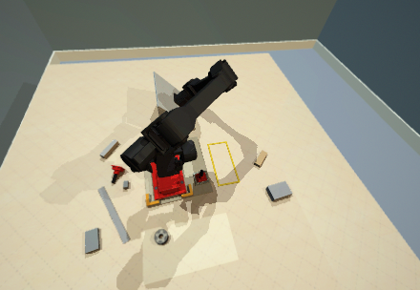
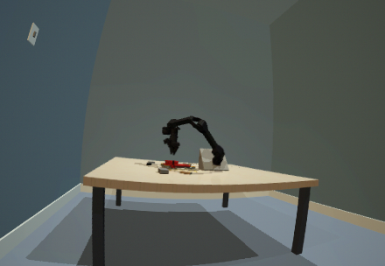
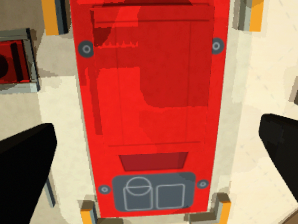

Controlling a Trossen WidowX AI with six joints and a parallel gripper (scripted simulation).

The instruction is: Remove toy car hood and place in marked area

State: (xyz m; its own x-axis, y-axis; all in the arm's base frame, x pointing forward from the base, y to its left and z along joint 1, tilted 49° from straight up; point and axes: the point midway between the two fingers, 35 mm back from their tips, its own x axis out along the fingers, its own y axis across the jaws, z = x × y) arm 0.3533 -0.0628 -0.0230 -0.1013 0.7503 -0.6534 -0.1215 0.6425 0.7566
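Right now my gripper tip is 60 mm above the red hood. Also, from my gripper tip: long grey strip 180 mm to the right, 100 mm below, 90 mm ahead; wooden block 370 mm to the left, 90 mm below, 50 mm behind; grey block 390 mm to the left, 90 mm below, 90 mm ahead.
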